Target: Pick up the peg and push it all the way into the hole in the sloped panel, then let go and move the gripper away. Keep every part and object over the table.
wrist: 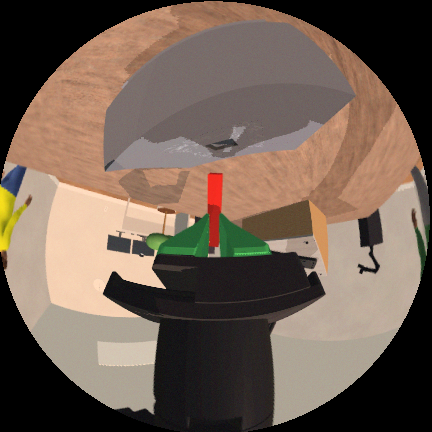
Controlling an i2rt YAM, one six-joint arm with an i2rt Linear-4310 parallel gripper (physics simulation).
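Places are measured from the arm's base along level axes (x ahead, y right, z down), in millimetres.
Where they show: gripper, fingertip midpoint: [213, 217].
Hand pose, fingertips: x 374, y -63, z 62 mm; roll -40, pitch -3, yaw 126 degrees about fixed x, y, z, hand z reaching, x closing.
Each offset is from my fingertips to the top centre of the thing. "spot": to the spot under its first point.
The red peg @(dz -29, dx +2, dy +2 mm) [215, 192] is held between the green fingertips of my gripper [213, 217], which is shut on it. The peg points away from the gripper, with its free end toward the grey block. The grey block with the sloped panel @(dz +8, dx +69, dy +44 mm) [270, 115] fills the upper middle of the view. The dark square hole @(spot: dz +44, dx +45, dy +37 mm) [222, 144] shows near the panel's lower edge in the view, a little above and to the right of the peg's free end. The peg's tip shows apart from the hole; the exact distance between them is hard to tell.
The wooden table top [65, 110] surrounds the block, with shadows on it. A brown-topped box [280, 222] shows at the right beyond the fingers. A person in yellow [7, 210] is at the far left edge, and a green round thing [156, 241] is in the background.
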